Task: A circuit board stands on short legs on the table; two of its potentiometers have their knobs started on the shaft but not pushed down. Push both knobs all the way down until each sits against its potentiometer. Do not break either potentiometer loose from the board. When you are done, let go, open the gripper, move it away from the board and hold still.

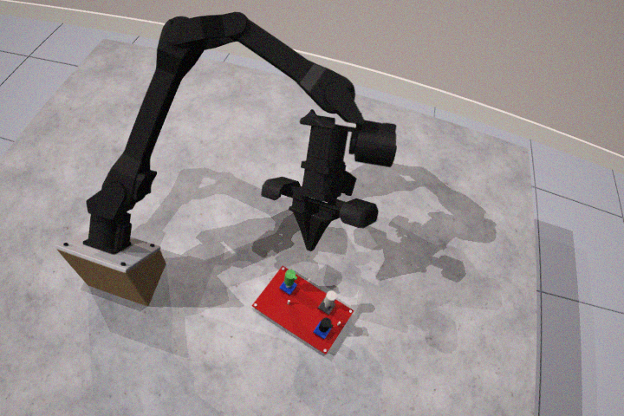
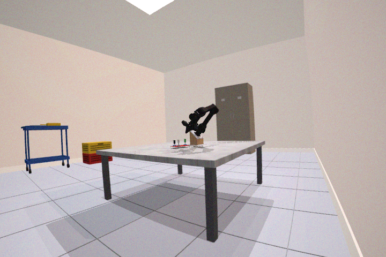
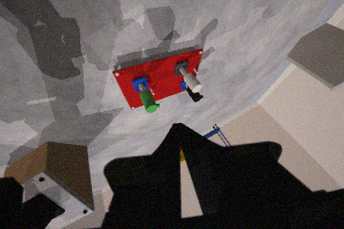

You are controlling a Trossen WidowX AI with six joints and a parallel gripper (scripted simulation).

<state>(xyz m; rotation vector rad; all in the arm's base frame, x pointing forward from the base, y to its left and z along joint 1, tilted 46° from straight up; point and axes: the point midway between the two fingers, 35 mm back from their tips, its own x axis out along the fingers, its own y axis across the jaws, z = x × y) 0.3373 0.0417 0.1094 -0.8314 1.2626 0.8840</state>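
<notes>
Right now my gripper tip is 2 cm past the green knob, 3 cm to the left of it and 7 cm above it. Round my gripper tip: black knob: 6 cm ahead, 9 cm to the right, 8 cm below.
</notes>
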